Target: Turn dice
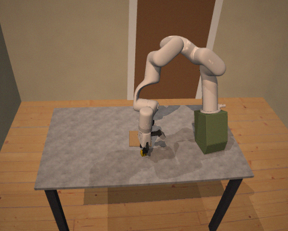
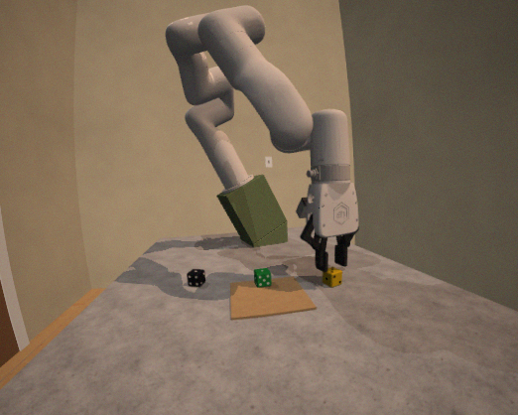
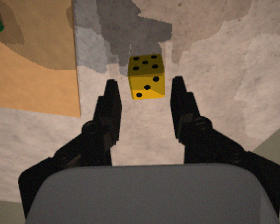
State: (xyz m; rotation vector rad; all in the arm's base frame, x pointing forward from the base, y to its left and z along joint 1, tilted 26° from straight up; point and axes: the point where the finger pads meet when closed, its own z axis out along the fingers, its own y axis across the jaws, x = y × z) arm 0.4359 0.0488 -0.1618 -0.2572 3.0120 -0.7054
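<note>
The yellow die lies 40 mm below my hand. The rest, counted from my hand: tan mat: 140 mm to the right, 50 mm below; then green die: 50 mm behind, 130 mm to the right, 40 mm below; then black die: 100 mm behind, 270 mm to the right, 40 mm below.
</note>
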